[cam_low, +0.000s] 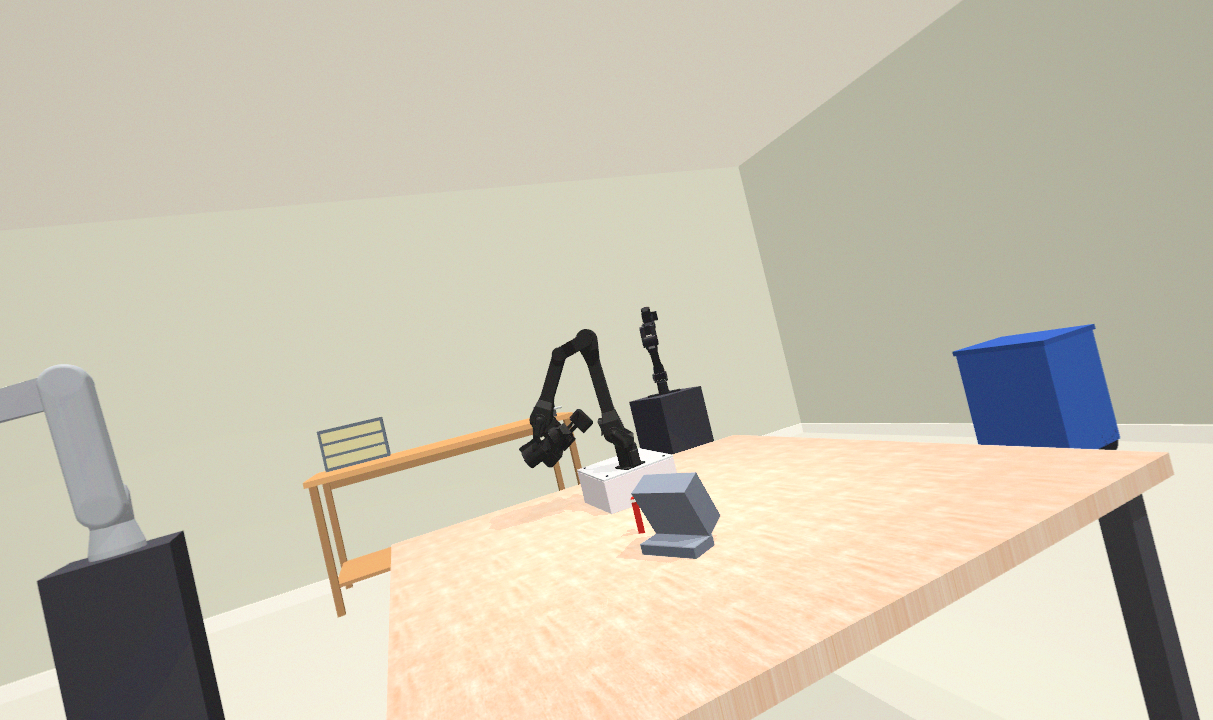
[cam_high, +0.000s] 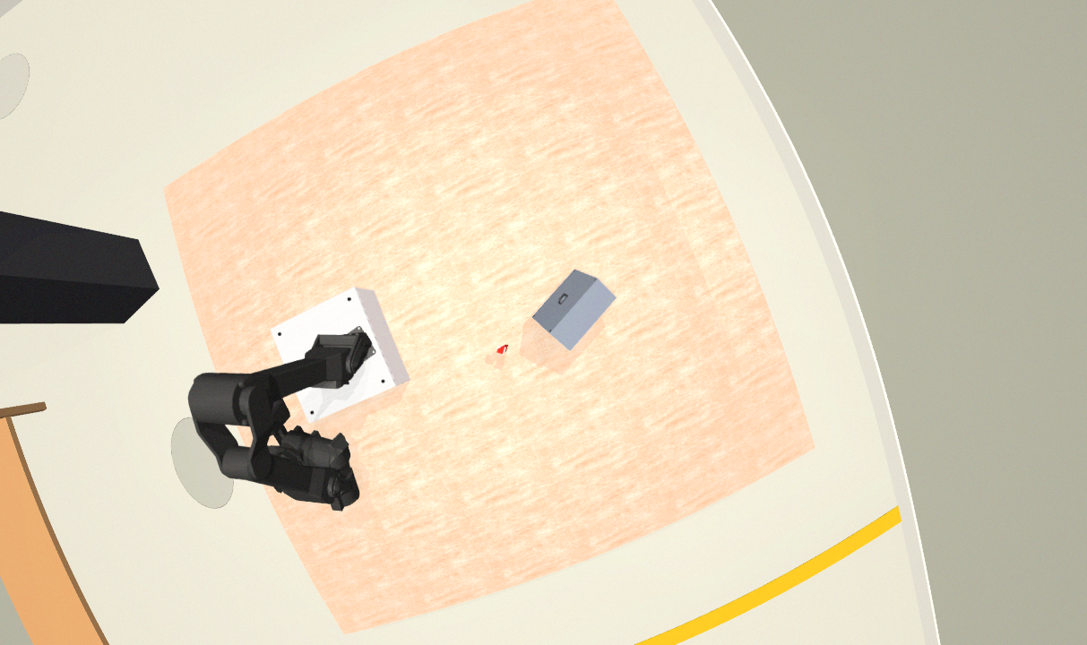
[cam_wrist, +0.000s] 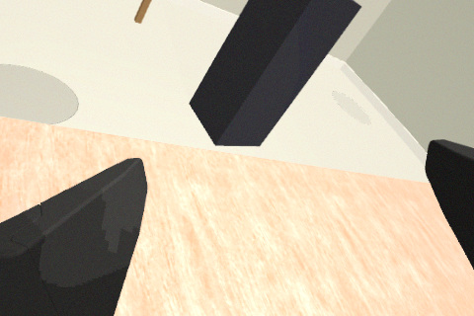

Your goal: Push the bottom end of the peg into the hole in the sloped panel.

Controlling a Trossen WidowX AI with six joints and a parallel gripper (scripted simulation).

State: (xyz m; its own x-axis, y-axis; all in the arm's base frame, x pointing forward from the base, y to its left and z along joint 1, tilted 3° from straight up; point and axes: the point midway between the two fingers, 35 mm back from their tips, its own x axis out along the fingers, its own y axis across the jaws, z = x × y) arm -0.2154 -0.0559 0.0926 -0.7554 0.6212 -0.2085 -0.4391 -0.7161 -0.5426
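The red peg is 48 cm ahead of my gripper tip, 13 cm to the right of it and 13 cm below it. From my gripper tip the other things lie so: grey sloped panel 64 cm ahead, 13 cm to the right, 11 cm below.
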